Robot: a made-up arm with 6 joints. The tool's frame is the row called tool. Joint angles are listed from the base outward. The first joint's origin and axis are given. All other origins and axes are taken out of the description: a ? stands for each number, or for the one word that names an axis. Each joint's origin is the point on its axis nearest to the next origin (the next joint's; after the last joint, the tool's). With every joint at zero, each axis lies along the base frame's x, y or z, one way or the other. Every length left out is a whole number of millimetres.
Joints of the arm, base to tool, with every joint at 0 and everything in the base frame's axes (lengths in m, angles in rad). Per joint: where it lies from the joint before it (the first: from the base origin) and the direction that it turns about. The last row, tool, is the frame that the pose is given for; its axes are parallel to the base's.
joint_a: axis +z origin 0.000 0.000 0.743
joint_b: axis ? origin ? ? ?
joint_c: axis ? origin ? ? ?
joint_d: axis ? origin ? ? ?
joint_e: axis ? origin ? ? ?
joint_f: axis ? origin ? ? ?
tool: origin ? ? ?
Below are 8 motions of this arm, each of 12 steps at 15 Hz.
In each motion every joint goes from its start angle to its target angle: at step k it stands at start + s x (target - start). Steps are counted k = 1, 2, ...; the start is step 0. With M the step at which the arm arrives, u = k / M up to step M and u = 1 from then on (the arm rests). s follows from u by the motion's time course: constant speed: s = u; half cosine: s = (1 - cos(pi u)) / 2; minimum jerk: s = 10 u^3 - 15 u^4 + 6 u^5.
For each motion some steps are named. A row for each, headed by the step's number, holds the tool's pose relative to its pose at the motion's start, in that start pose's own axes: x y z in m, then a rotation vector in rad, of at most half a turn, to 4 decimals.
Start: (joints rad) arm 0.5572 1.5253 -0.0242 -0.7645 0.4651 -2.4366
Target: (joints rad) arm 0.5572 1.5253 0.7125 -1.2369 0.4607 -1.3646
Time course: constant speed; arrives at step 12
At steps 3, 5, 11, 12:
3: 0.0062 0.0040 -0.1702 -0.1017 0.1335 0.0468
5: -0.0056 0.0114 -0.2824 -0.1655 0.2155 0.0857
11: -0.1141 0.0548 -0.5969 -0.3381 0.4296 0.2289
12: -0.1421 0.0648 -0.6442 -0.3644 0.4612 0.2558

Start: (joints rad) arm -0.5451 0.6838 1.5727 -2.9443 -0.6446 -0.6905
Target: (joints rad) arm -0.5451 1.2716 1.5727 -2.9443 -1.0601 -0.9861
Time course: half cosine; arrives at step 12
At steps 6, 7, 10, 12:
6: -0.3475 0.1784 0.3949 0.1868 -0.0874 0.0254
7: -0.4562 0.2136 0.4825 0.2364 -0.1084 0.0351
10: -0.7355 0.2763 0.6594 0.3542 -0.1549 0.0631
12: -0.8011 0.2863 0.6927 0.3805 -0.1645 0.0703

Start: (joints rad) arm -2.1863 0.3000 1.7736 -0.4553 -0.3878 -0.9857
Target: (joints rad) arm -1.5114 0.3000 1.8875 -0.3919 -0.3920 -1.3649
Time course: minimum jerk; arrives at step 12
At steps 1, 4, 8, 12:
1: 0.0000 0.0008 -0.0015 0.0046 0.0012 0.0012
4: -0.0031 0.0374 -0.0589 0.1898 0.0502 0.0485
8: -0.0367 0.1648 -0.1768 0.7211 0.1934 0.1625
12: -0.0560 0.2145 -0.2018 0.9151 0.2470 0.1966

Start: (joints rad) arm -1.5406 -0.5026 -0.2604 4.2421 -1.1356 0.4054
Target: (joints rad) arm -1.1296 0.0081 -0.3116 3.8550 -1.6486 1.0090
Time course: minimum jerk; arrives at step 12
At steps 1, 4, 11, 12:
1: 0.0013 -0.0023 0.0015 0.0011 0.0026 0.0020
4: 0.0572 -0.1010 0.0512 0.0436 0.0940 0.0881
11: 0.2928 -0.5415 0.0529 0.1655 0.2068 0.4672
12: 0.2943 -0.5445 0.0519 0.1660 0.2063 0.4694

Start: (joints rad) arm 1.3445 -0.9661 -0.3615 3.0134 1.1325 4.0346
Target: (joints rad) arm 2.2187 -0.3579 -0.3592 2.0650 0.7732 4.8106
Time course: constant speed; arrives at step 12
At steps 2, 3, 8, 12:
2: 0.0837 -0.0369 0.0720 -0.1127 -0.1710 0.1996
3: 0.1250 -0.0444 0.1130 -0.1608 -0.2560 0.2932
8: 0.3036 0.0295 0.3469 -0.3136 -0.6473 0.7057
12: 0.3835 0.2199 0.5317 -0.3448 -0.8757 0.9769

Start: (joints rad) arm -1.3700 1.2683 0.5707 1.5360 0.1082 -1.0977
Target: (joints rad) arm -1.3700 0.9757 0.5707 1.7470 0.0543 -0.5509
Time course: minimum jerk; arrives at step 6
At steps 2, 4, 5, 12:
2: -0.0669 -0.0341 0.0852 -0.1651 -0.0435 -0.0377
4: -0.2795 -0.1164 0.3018 -0.6157 -0.1346 -0.1812
5: -0.3508 -0.1374 0.3607 -0.7487 -0.1519 -0.2349
12: -0.3656 -0.1415 0.3723 -0.7756 -0.1548 -0.2464

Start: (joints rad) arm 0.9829 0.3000 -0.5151 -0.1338 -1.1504 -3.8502
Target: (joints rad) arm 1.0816 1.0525 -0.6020 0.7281 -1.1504 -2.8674
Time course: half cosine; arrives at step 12
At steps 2, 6, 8, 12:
2: 0.0397 -0.0168 -0.0280 -0.0900 -0.0078 0.0804
6: 0.3147 -0.0926 -0.1748 -0.7230 -0.2004 0.5580
8: 0.4832 -0.1112 -0.2332 -1.1127 -0.4187 0.7825
12: 0.6557 -0.1116 -0.2726 -1.5059 -0.7122 0.9527

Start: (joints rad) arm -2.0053 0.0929 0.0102 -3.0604 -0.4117 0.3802
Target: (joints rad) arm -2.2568 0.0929 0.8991 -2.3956 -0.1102 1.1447
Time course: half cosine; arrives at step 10
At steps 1, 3, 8, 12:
1: 0.0032 0.0144 -0.0146 -0.0364 0.0123 0.0062
3: 0.0134 0.1212 -0.1245 -0.3138 0.0904 0.0695
8: -0.1632 0.4703 -0.5524 -1.4197 0.1069 0.5458
12: -0.2114 0.5033 -0.6080 -1.5645 0.0647 0.6341

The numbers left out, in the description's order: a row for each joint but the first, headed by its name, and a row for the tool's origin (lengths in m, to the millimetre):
joint_b: axis +y, xyz 0.161 0.000 0.000
joint_c: axis -y, xyz 0.000 0.000 1.068
joint_d: axis -x, xyz 0.779 0.000 0.156
joint_e: axis -y, xyz 0.000 0.000 0.000
joint_f: axis -x, xyz 0.180 0.000 0.000
tool: xyz 0.000 0.000 0.000

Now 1 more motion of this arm.
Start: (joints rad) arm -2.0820 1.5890 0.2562 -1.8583 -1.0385 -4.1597
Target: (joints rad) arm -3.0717 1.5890 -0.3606 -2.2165 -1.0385 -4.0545
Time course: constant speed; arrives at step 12
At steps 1, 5, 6, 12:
1: -0.1126 -0.0699 -0.0372 0.0851 -0.0450 -0.0656
5: -0.5506 -0.2417 -0.2540 0.4322 -0.2374 -0.3116
6: -0.6518 -0.2578 -0.3212 0.5206 -0.2880 -0.3684
12: -1.1299 -0.1563 -0.7648 1.0664 -0.6055 -0.6574

